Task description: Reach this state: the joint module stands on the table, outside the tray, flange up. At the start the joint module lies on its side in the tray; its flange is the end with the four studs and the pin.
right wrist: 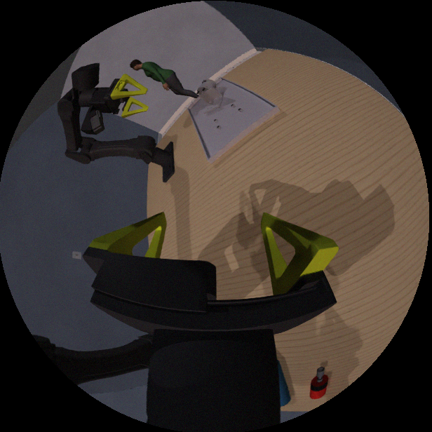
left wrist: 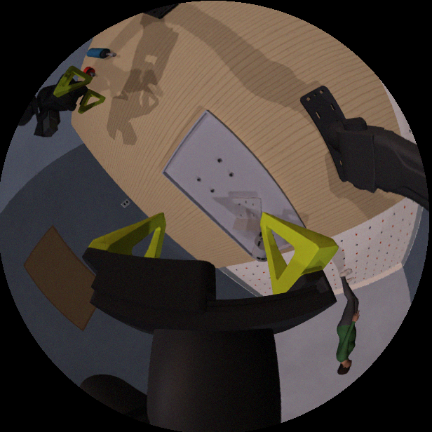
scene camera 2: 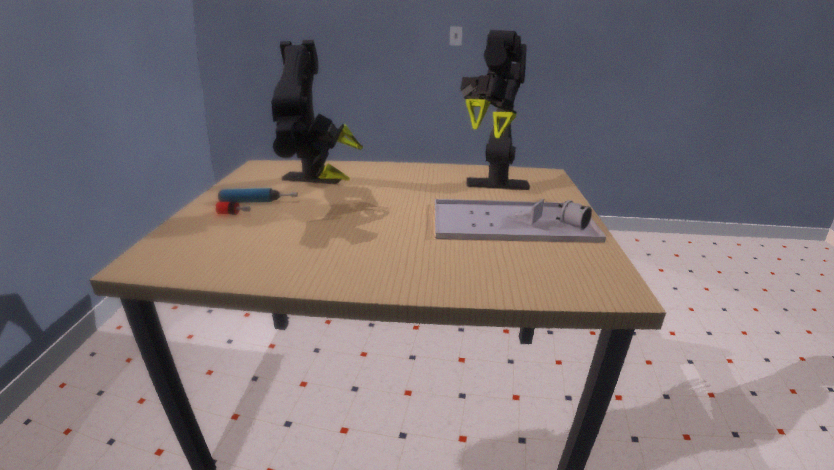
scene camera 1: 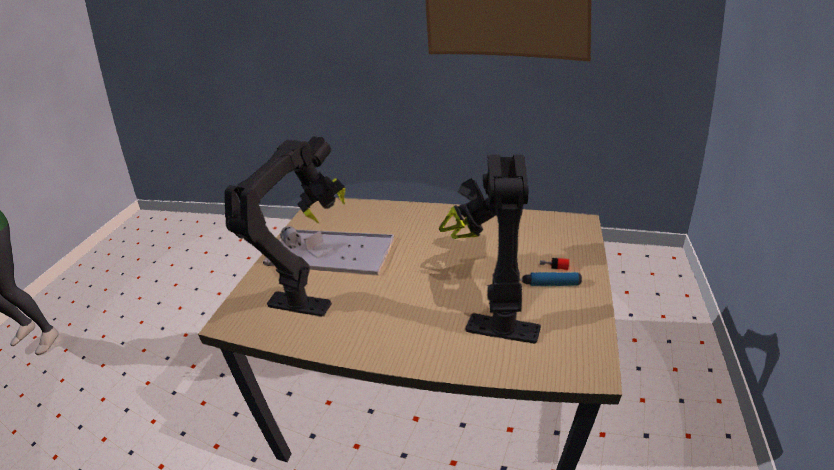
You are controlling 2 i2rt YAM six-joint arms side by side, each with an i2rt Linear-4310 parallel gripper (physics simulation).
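Frame: origin at the left arm's base, x back, y right, z up, level; centimetres.
Where they show: left gripper, fingertip midpoint: (scene camera 2: 486,133) (scene camera 1: 330,212); right gripper, fingertip midpoint: (scene camera 2: 355,163) (scene camera 1: 445,233); left arm's base, link origin: (scene camera 2: 497,184) (scene camera 1: 298,304); right arm's base, link origin: (scene camera 2: 312,178) (scene camera 1: 503,329).
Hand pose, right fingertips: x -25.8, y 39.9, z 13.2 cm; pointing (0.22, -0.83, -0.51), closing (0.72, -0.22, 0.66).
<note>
Each offset is from my right fingertips to the top centre of the thing. "*": to the spot under its first point.
The grey joint module @(dx -4.4, dy -57.1, dz -6.5 cm) (scene camera 1: 290,237) (scene camera 2: 576,215) (right wrist: 206,86) lies on its side in the tray @(dx -3.2, dy -42.2, dz -11.6 cm) (scene camera 1: 373,251) (scene camera 2: 490,237) (left wrist: 200,150) (right wrist: 225,137), near one short end. Its dark round end faces right in scene camera 2; I cannot make out the studs or pin. In the left wrist view a finger partly hides the module (left wrist: 259,241). My left gripper (scene camera 1: 330,212) (scene camera 2: 486,132) (left wrist: 212,217) is open and empty, high above table level on the tray's side. My right gripper (scene camera 1: 448,232) (scene camera 2: 355,163) (right wrist: 213,217) is open and empty, above the table and well apart from the tray.
A pale angled bracket (scene camera 1: 315,242) (scene camera 2: 536,211) stands in the tray beside the module, with several small dark fasteners or holes farther along. A blue tool @(* dx +4.7, dy +34.1, dz -9.9 cm) (scene camera 1: 554,279) (scene camera 2: 245,195) and a short red tool @(dx -6.0, dy +34.1, dz -9.8 cm) (scene camera 1: 561,263) (scene camera 2: 226,207) lie near the opposite table edge.
</note>
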